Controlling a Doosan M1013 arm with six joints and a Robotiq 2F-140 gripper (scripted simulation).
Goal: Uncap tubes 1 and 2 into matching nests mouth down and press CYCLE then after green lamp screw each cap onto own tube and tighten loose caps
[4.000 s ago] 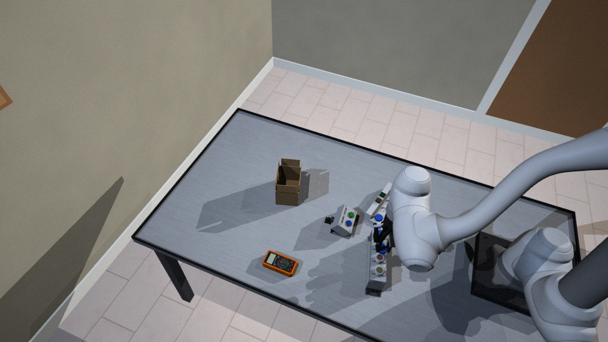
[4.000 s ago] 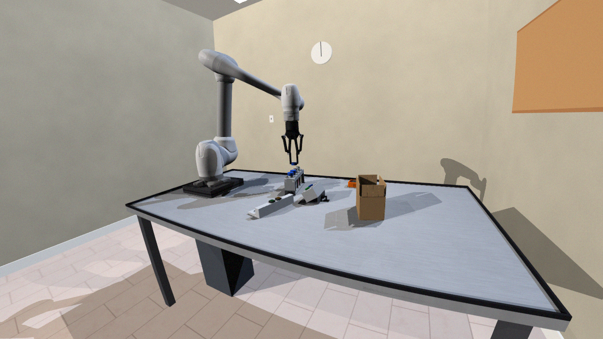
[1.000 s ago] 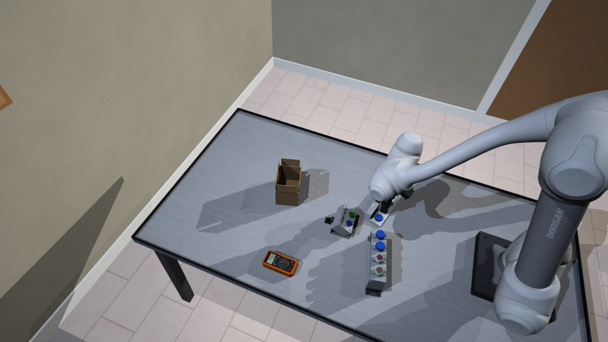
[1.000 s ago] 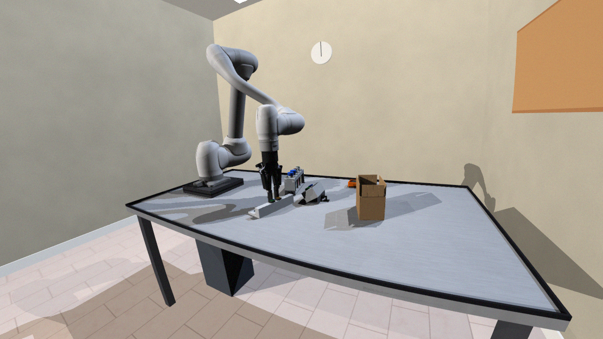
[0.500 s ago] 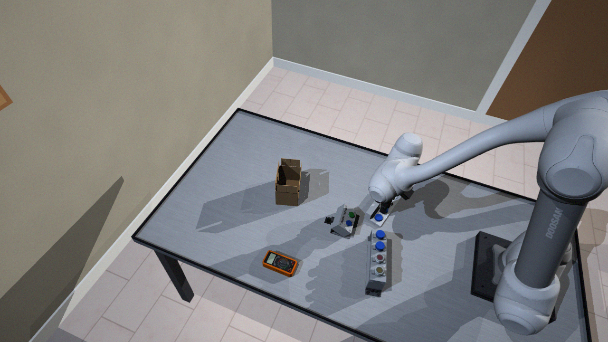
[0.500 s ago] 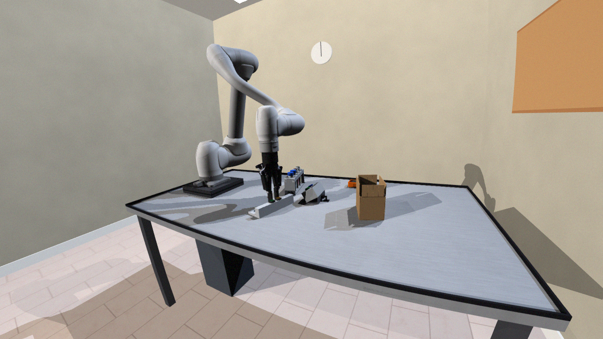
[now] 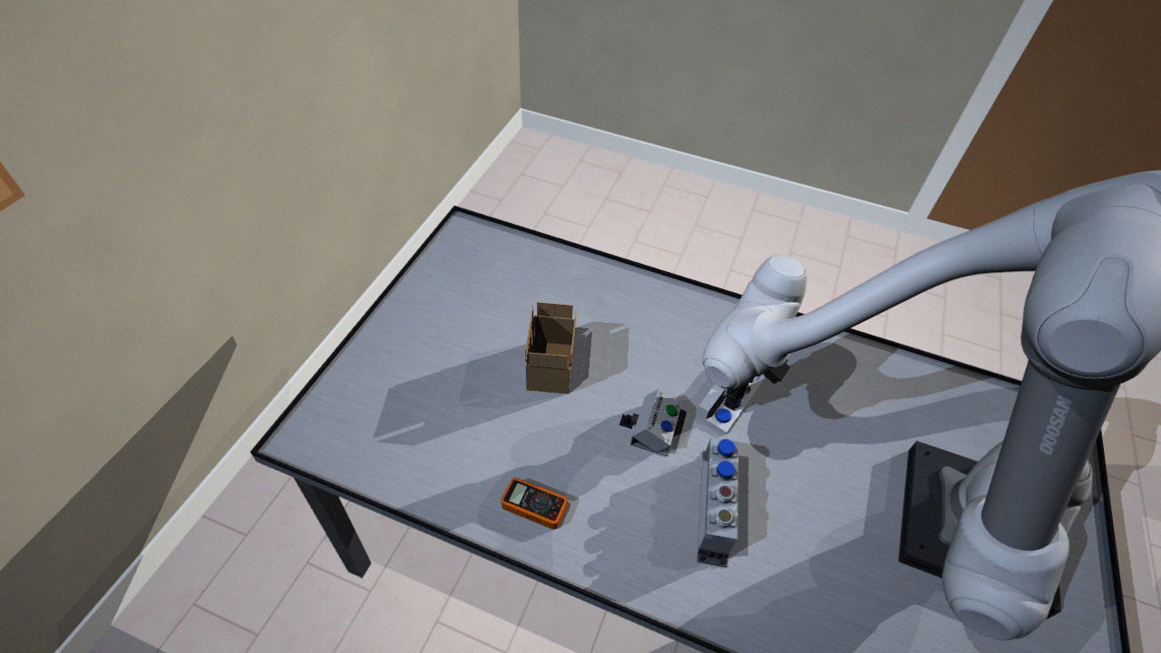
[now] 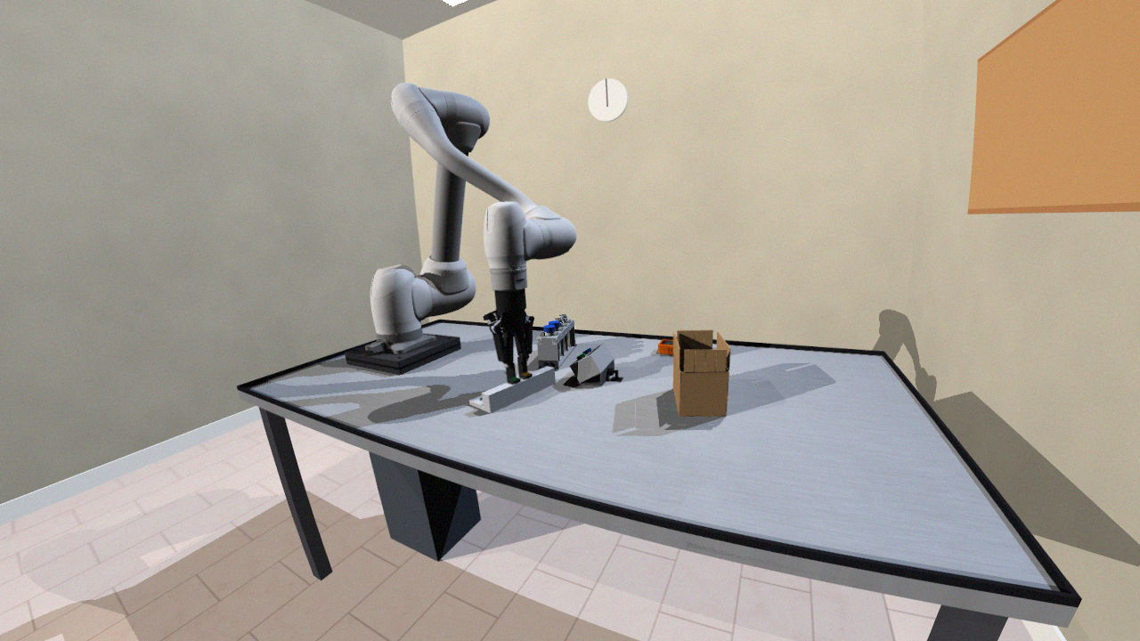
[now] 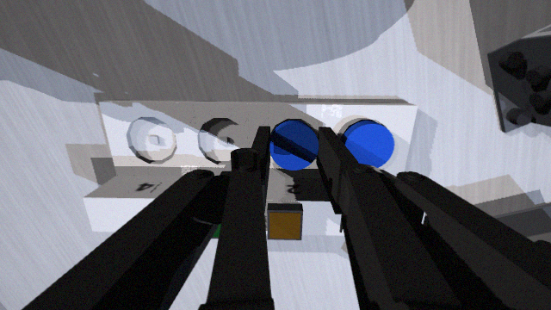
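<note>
The blue key lies 130 mm ahead of my hand, 160 mm to the left of it and 20 mm above it. From my hand the other things lie so: orange multimeter (350 mm ahead, 410 mm to the left, 30 mm below); then key housing (150 mm ahead, 140 mm to the left, 10 mm above); then green key (130 mm ahead, 110 mm to the left, 20 mm above).
</note>
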